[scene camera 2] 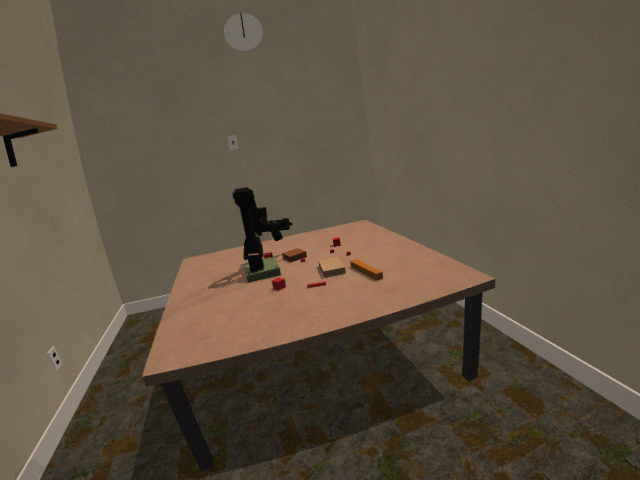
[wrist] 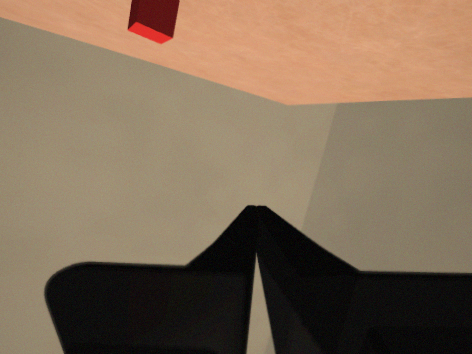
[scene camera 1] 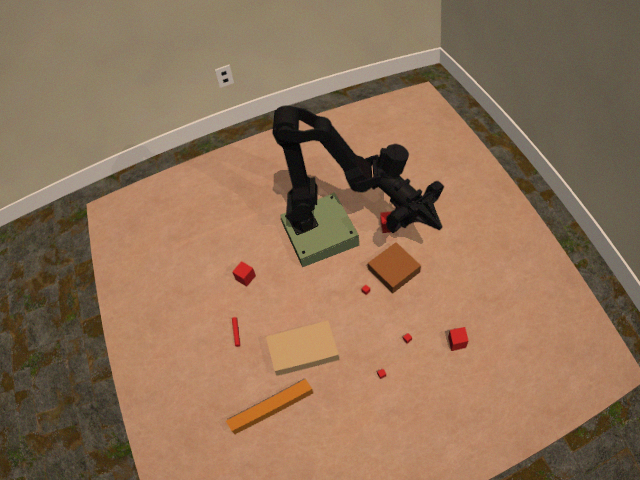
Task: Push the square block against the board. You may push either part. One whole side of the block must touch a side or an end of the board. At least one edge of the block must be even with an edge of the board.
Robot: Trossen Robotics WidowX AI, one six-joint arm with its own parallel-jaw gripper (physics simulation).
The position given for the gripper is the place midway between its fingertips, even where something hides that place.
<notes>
The gripper (scene camera 1: 441, 228) is shut and holds nothing. Also in view: a brown square block (scene camera 1: 394, 267). An orange board (scene camera 1: 301, 390) rests on the table.
The gripper is seen too in the wrist view (wrist: 255, 215). The wrist view does not show the brown square block: it is out of frame. The wrist view does not show the orange board: it is out of frame.
</notes>
